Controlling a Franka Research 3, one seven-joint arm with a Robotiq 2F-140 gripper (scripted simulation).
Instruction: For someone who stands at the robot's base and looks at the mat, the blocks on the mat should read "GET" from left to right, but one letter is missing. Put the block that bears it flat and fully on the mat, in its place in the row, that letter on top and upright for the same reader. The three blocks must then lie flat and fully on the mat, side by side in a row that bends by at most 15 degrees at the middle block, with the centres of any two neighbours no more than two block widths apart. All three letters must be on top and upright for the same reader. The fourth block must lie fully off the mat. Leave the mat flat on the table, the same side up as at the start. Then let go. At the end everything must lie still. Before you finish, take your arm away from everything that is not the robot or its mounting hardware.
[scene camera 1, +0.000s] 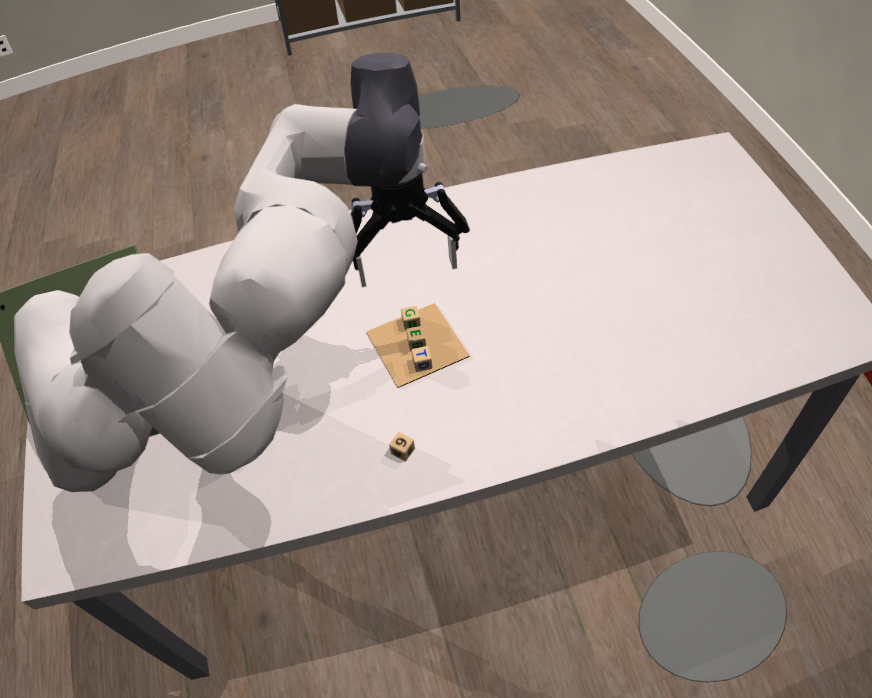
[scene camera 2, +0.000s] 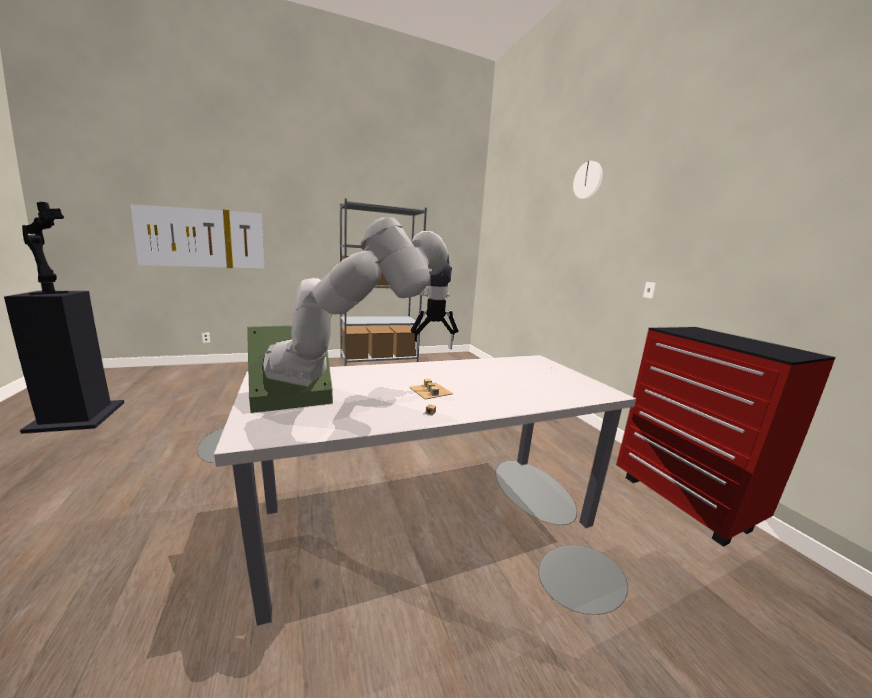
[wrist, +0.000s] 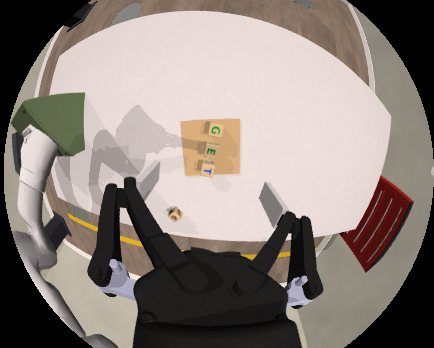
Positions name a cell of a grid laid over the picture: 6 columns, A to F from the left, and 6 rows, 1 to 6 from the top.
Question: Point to my gripper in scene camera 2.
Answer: C4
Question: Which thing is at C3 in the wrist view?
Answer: A tan mat.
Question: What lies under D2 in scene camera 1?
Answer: My gripper.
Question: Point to my gripper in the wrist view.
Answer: C4
